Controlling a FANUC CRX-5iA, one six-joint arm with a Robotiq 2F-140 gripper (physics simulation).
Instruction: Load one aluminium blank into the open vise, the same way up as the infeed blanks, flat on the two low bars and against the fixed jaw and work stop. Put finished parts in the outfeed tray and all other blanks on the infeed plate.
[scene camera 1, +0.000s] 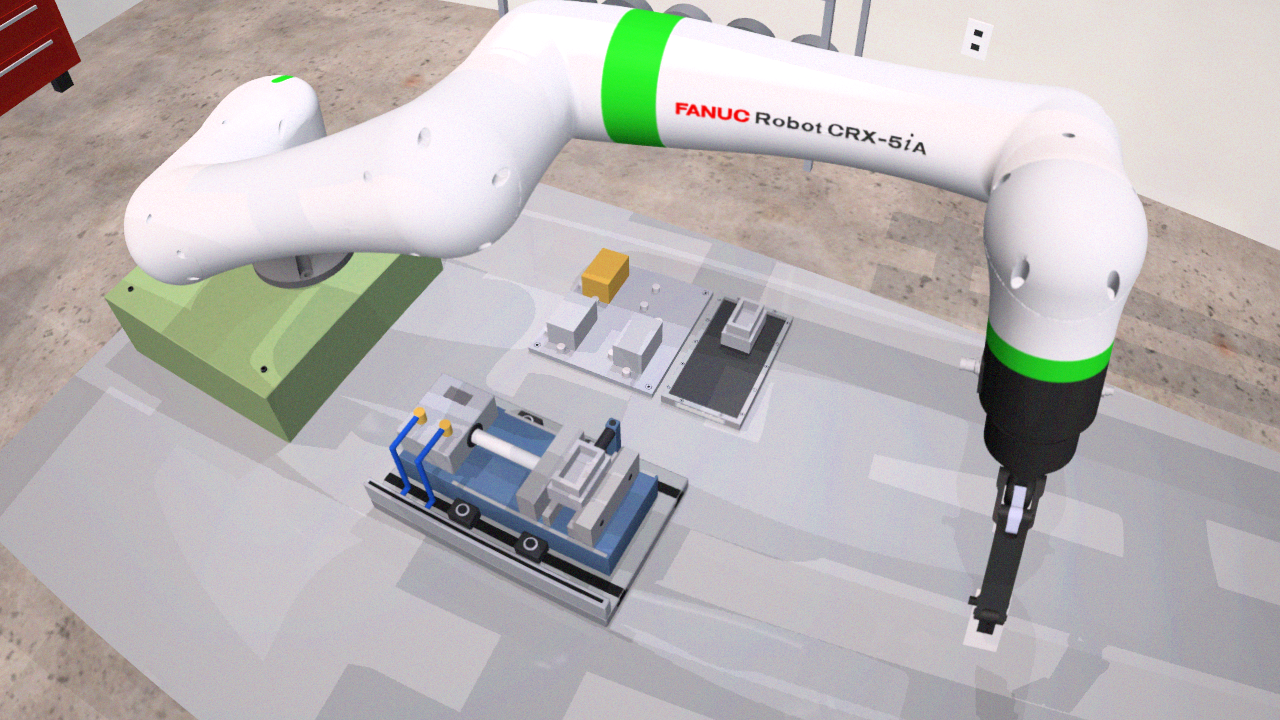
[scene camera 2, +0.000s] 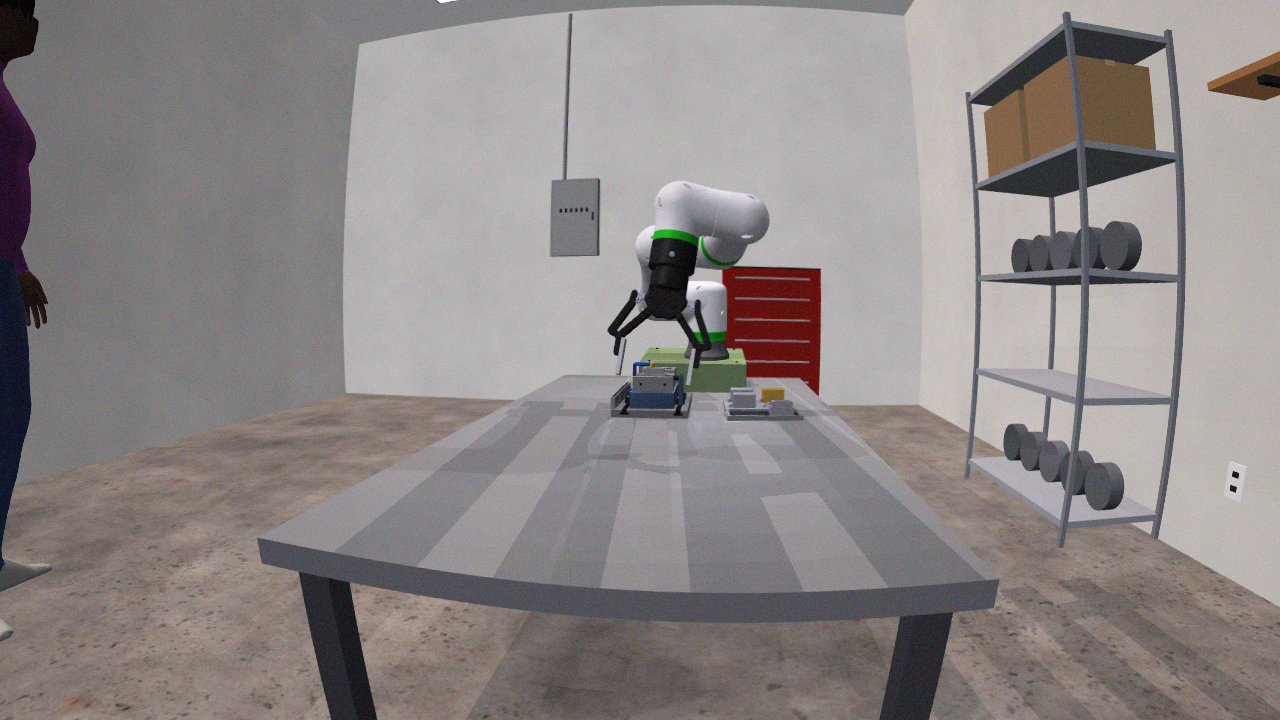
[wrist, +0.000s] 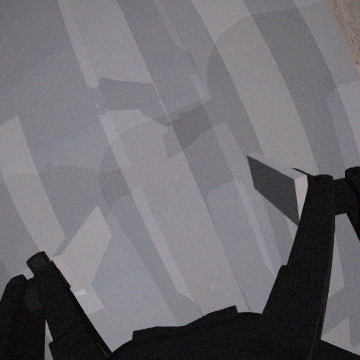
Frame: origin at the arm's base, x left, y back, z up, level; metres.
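Seen in the pictures: gripper, fingertip midpoint: (scene camera 2: 652, 380) (wrist: 175, 196); arm's base, link origin: (scene camera 2: 706, 357).
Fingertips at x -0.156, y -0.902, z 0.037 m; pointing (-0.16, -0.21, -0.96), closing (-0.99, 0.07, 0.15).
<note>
Pixels of each thing's top centre, then the offset from my fingertips to it. "*": a spot on its surface instead.
- vise, top centre: (scene camera 1: 516, 449) (scene camera 2: 654, 370) dx -0.007, dy +0.482, dz -0.037 m
- grey part with a pocket, top centre: (scene camera 1: 578, 464) (scene camera 2: 653, 367) dx -0.007, dy +0.412, dz -0.021 m
- work stop, top centre: (scene camera 1: 602, 439) dx +0.040, dy +0.409, dz -0.040 m
- infeed plate, surface spot: (scene camera 1: 682, 302) * dx +0.332, dy +0.433, dz -0.127 m
- pocketed part, top centre: (scene camera 1: 745, 313) (scene camera 2: 782, 400) dx +0.315, dy +0.344, dz -0.095 m
- orange block, top centre: (scene camera 1: 605, 265) (scene camera 2: 773, 388) dx +0.323, dy +0.538, dz -0.092 m
My gripper (scene camera 1: 984, 622) (scene camera 2: 655, 362) (wrist: 175, 196) is open and empty. It points down above the table, well to the right of the vise in scene camera 1. The vise (scene camera 1: 633, 528) (scene camera 2: 656, 398) has a blue body, and a grey part with a pocket (scene camera 1: 572, 490) sits between its jaws, pocket up. The work stop (scene camera 1: 613, 434) is beside it. Two plain aluminium blanks (scene camera 1: 571, 324) (scene camera 1: 637, 347) stand on the infeed plate (scene camera 1: 682, 302). A pocketed part (scene camera 1: 739, 336) sits at the back of the dark outfeed tray (scene camera 1: 707, 385). How the part touches the bars is hidden.
An orange block (scene camera 1: 605, 274) (scene camera 2: 772, 394) stands on the infeed plate's back corner. Blue hoses (scene camera 1: 418, 465) rise at the vise's left end. The green base (scene camera 1: 205, 358) (scene camera 2: 720, 371) is left of the vise. A person (scene camera 2: 13, 295) is at the left edge of scene camera 2.
</note>
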